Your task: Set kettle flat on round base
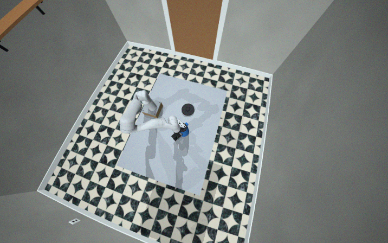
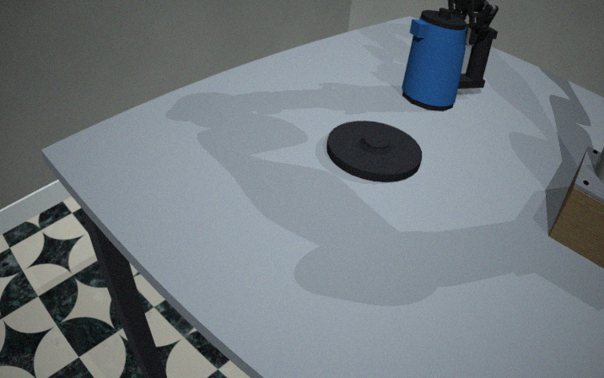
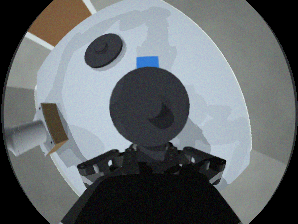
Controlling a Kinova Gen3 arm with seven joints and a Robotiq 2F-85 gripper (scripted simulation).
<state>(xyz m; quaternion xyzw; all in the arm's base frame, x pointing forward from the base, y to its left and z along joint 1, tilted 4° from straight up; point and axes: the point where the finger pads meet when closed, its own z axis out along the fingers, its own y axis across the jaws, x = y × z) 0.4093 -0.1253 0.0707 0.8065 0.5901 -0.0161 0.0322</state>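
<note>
Right now my hand is 50 mm above the blue kettle, 30 mm to the right of it and 10 mm short of it. The rest, counted from my hand: round black base: 320 mm to the left, 140 mm below, 70 mm behind.
</note>
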